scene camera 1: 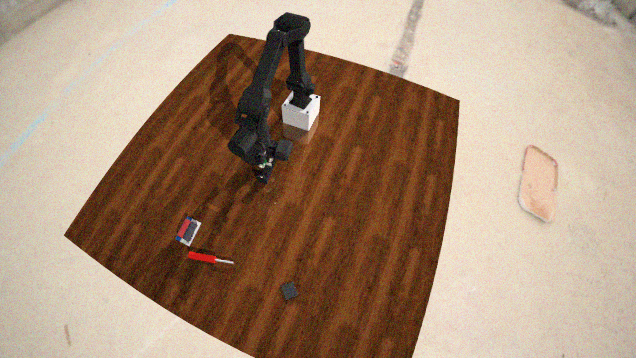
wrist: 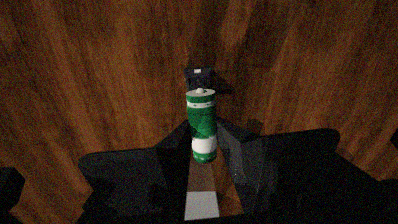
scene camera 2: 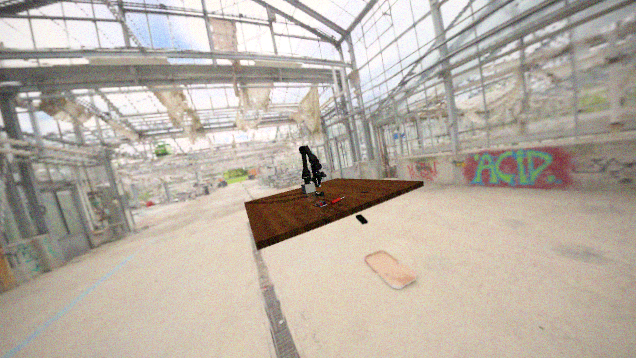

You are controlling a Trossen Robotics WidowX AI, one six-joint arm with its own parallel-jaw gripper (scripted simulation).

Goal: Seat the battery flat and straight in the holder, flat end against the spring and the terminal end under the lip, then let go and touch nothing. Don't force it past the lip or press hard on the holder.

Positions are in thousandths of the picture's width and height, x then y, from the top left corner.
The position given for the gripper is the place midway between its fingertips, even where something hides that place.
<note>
In view: the gripper (scene camera 1: 416, 446).
The gripper shows as well in the wrist view (wrist: 509, 547).
</note>
